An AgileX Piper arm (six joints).
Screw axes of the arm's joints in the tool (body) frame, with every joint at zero. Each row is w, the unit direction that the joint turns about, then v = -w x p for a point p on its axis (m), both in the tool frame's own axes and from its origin. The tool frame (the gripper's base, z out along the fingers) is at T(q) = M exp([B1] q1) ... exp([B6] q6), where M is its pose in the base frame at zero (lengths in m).
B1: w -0.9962 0 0.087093 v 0 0.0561 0
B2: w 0 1 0 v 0.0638 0 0.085
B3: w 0 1 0 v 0.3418 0 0.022
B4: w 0 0 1 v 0 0 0
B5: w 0 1 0 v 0.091 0 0
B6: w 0 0 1 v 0 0 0
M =
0.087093 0 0.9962 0.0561
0 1 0 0
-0.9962 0 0.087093 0.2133
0 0 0 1
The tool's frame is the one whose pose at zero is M.
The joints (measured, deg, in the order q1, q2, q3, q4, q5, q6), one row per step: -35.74, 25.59, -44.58, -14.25, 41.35, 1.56; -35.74, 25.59, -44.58, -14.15, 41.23, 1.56; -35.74, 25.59, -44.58, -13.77, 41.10, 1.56; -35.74, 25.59, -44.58, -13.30, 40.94, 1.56; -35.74, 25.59, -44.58, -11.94, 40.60, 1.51; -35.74, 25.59, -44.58, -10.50, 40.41, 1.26; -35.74, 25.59, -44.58, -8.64, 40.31, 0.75; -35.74, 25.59, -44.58, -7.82, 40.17, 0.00; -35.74, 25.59, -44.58, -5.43, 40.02, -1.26; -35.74, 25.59, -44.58, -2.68, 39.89, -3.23; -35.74, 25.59, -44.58, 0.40, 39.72, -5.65; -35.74, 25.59, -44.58, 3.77, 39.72, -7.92; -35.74, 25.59, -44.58, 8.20, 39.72, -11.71; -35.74, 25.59, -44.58, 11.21, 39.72, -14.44; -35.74, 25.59, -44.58, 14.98, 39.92, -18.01; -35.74, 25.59, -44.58, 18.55, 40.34, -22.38
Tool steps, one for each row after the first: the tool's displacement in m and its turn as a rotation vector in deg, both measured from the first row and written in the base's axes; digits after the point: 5 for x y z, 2 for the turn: 0.00014, 0.00007, 0.00015, 0.00, -0.14, 0.07; 0.00047, 0.00035, 0.00026, 0.19, -0.44, 0.25; 0.00087, 0.00071, 0.00039, 0.44, -0.81, 0.48; 0.00196, 0.00173, 0.00062, 1.20, -1.75, 1.11; 0.00300, 0.00283, 0.00064, 1.97, -2.50, 1.79; 0.00426, 0.00427, 0.00050, 2.93, -3.24, 2.69; 0.00485, 0.00490, 0.00060, 2.92, -3.29, 3.25; 0.00643, 0.00679, 0.00057, 3.70, -3.89, 4.58; 0.00818, 0.00899, 0.00059, 4.22, -4.25, 6.24; 0.01009, 0.01147, 0.00079, 4.58, -4.59, 8.16; 0.01204, 0.01428, 0.00091, 5.31, -5.13, 10.14; 0.01450, 0.01802, 0.00133, 5.58, -5.45, 12.96; 0.01609, 0.02058, 0.00181, 5.58, -5.67, 14.92; 0.01794, 0.02392, 0.00230, 5.50, -5.80, 17.43; 0.01957, 0.02724, 0.00264, 4.68, -5.31, 20.13
